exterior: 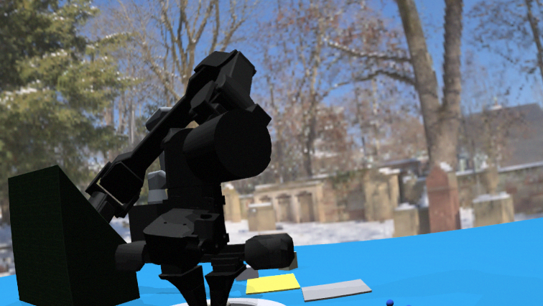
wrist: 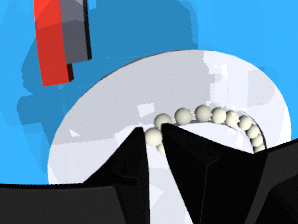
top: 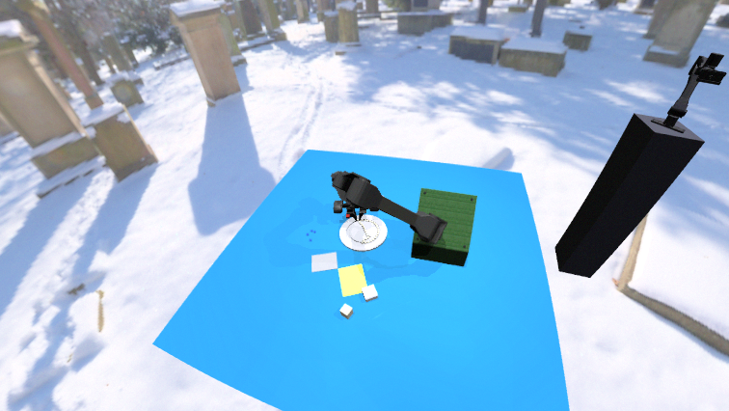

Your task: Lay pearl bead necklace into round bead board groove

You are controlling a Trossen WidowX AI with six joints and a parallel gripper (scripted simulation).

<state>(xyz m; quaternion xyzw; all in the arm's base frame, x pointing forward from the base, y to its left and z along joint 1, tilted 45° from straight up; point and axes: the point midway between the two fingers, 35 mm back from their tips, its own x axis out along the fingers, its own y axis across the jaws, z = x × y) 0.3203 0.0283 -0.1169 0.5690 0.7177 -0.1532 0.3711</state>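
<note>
The round white bead board is 50 mm to the left of my gripper tip, 40 mm behind it and 10 mm below it. The rest, counted from my gripper tip: red object: 70 mm ahead, 60 mm to the right, 10 mm below; then grey tile: 240 mm to the left, 50 mm ahead, 20 mm below; then white strip: 230 mm to the right, 100 mm ahead, 20 mm below.
</note>
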